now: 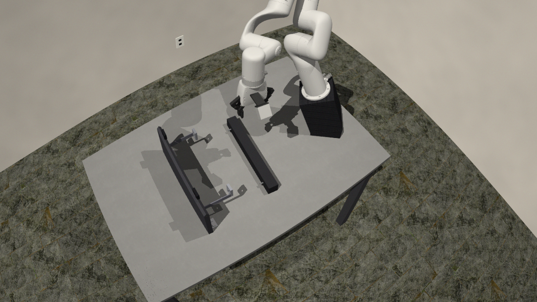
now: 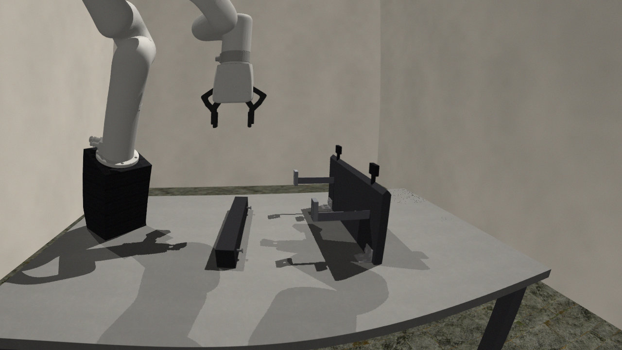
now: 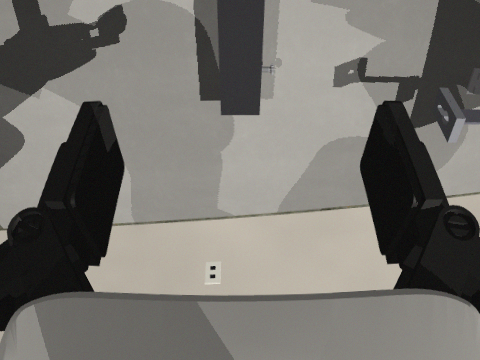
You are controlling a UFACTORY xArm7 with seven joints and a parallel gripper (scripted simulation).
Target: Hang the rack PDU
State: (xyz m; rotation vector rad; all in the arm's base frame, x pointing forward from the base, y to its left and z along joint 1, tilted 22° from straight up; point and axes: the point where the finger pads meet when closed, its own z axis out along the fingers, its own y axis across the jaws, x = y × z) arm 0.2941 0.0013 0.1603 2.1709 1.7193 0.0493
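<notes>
The rack PDU is 27 cm below my hand and 2 cm ahead of it. From my hand the other things lie so: upright panel (32 cm ahead, 21 cm below, 5 cm to the right).
</notes>
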